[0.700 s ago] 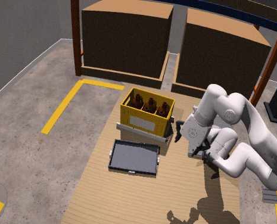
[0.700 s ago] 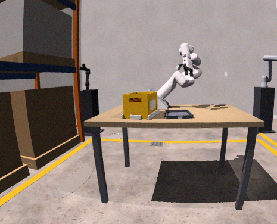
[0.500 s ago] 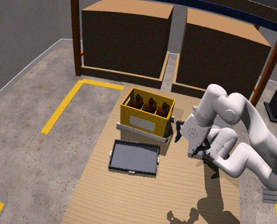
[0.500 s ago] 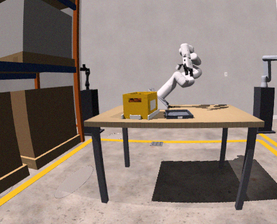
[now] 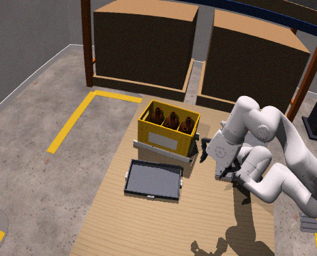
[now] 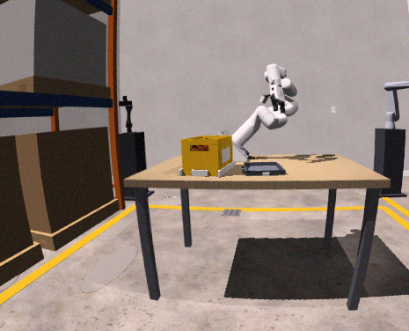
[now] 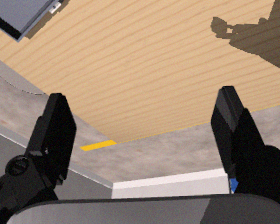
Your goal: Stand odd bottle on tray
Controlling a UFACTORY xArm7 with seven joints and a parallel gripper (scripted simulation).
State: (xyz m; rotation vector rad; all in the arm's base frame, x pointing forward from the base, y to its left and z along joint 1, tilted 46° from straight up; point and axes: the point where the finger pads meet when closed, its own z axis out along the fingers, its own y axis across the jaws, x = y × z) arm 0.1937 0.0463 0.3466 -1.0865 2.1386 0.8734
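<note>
The yellow crate lies 210 mm ahead of my hand, 390 mm to the right of it and 230 mm below it. Also, from my hand: dark grey tray 220 mm ahead, 110 mm to the right, 300 mm below.
</note>
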